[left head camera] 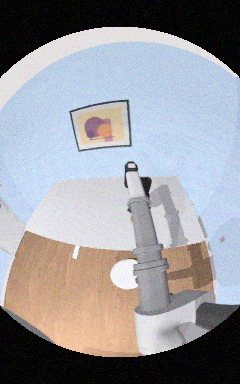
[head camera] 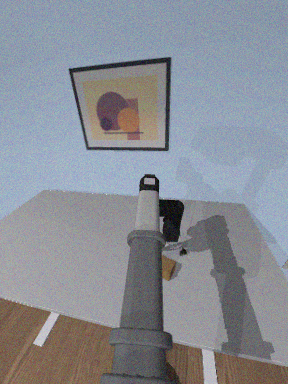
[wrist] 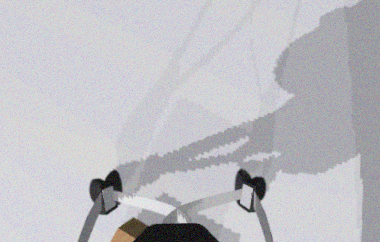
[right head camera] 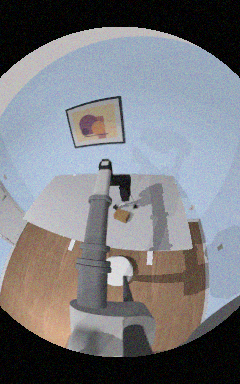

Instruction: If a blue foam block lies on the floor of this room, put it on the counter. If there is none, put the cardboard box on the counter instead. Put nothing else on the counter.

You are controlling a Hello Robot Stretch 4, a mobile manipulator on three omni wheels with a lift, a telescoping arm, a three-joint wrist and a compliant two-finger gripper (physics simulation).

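The cardboard box (head camera: pixel 168 267) (left head camera: pixel 132 218) (right head camera: pixel 122 215) (wrist: pixel 131 231) is small and orange-brown. It rests on the pale grey counter (head camera: pixel 65 250) (left head camera: pixel 75 215) (right head camera: pixel 60 205), right of the arm in the head view and partly hidden by it. My gripper (right head camera: pixel 125 206) (wrist: pixel 173 184) is open, its two dark fingertips wide apart with nothing between them. The box lies outside the fingers, at the lower left of the wrist view, partly cut off by the gripper body. No blue foam block shows in these views.
A framed picture (head camera: pixel 120 107) (left head camera: pixel 101 125) (right head camera: pixel 96 122) hangs on the blue wall behind the counter. A white round object (left head camera: pixel 124 274) (right head camera: pixel 120 271) shows below the counter's front edge, beside the arm. White strips (head camera: pixel 46 328) (right head camera: pixel 150 258) show on the wood-brown surface there.
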